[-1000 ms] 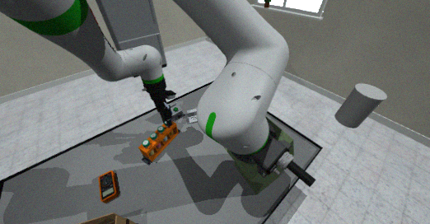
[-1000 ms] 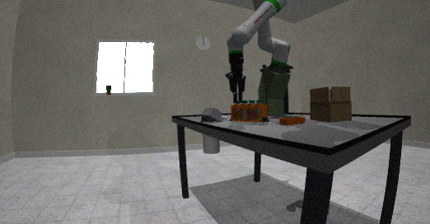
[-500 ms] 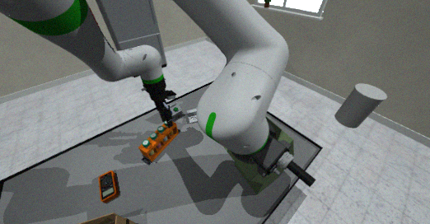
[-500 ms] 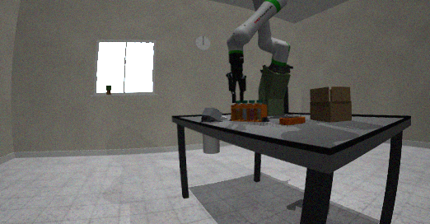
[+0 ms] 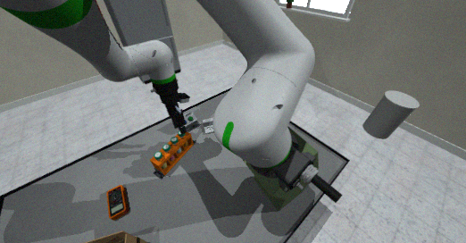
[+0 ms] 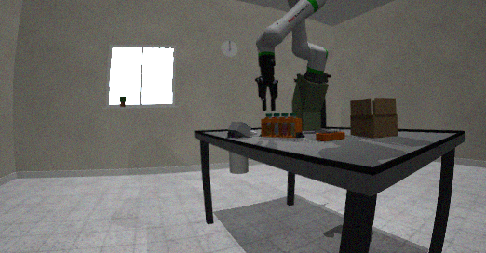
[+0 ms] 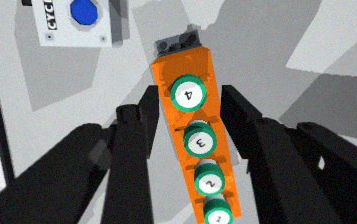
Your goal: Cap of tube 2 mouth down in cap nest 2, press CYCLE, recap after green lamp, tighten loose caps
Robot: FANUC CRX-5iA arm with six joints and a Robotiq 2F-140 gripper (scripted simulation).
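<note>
My gripper is now 140 mm short of the key housing, 80 mm to the left of it and 120 mm above it.
</note>
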